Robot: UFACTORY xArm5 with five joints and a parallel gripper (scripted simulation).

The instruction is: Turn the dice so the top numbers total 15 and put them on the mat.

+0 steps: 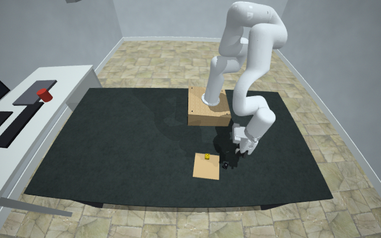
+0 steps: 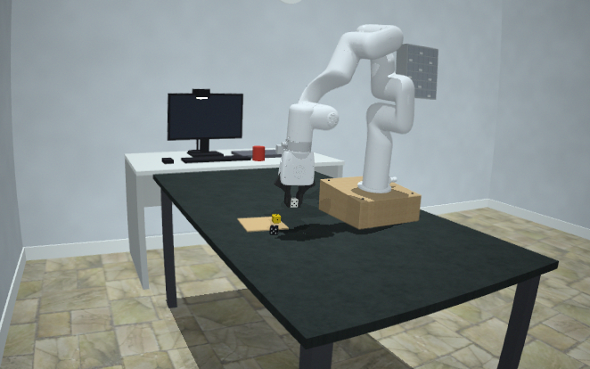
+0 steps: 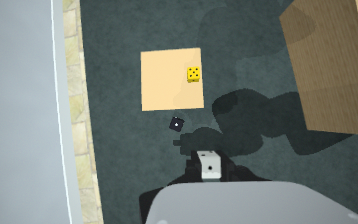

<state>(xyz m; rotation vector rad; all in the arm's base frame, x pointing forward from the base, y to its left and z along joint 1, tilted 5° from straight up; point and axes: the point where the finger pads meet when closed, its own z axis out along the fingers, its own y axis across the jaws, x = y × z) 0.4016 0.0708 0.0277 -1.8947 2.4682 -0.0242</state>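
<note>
My gripper is now 30 mm short of the black die, 60 mm to the left of it and 110 mm above it. Also, from my hand: tan mat (20 mm ahead, 160 mm to the right, 120 mm below); yellow die (30 mm behind, 150 mm to the right, 100 mm below); white die (10 mm below).
</note>
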